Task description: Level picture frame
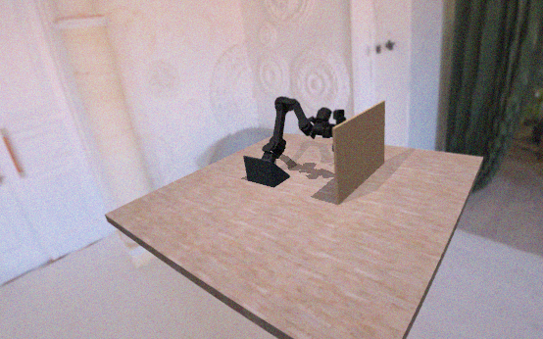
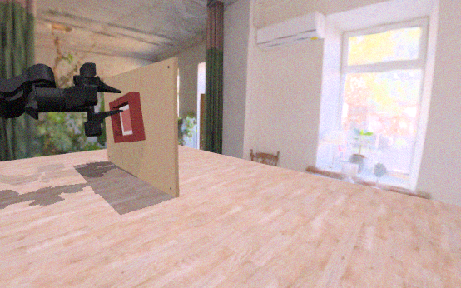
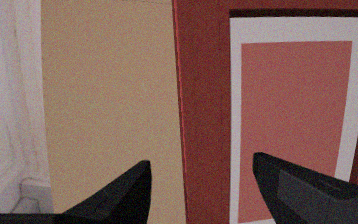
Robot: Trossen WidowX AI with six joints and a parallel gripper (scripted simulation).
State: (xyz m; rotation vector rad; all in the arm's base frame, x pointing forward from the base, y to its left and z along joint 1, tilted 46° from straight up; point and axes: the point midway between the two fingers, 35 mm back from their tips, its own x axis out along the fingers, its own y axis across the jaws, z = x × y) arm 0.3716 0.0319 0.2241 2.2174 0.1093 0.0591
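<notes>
Right now the red picture frame is 50 mm below my gripper tip, 10 mm to the right of it and 10 mm ahead of it. Round my gripper tip: tan wall board (70 mm below, 20 mm ahead, 10 mm to the left).
</notes>
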